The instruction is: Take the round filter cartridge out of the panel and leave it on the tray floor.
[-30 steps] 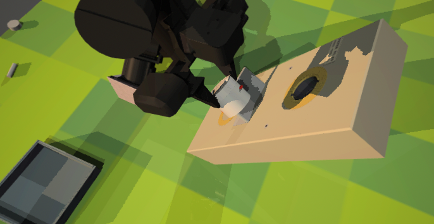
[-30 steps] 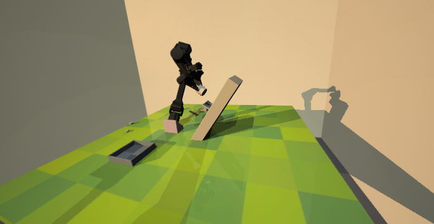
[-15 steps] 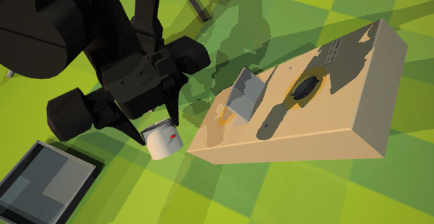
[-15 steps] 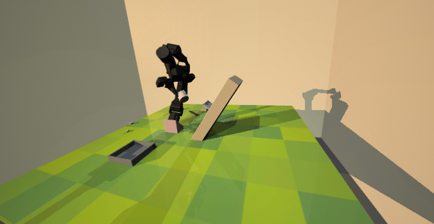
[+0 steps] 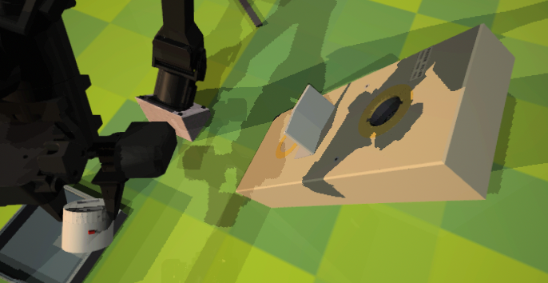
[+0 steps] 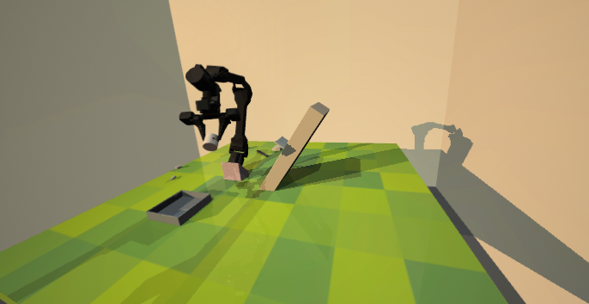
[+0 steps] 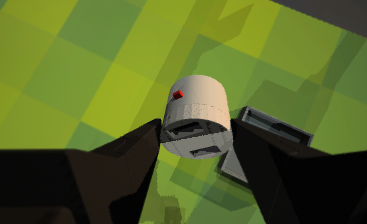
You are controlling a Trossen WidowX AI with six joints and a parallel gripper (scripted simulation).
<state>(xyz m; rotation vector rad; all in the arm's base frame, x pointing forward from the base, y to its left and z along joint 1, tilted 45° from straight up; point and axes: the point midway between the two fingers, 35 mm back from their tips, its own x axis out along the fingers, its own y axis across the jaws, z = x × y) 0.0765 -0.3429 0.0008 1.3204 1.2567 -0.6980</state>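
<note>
The dark grey tray lies 18 cm behind my gripper tip, 2 cm to the right of it and 26 cm below it. Also, from my gripper tip: grey flap 17 cm ahead, 24 cm to the left, 10 cm below; tan service panel 23 cm ahead, 24 cm to the left, 8 cm below; round filter cartridge right at my gripper tip.
</note>
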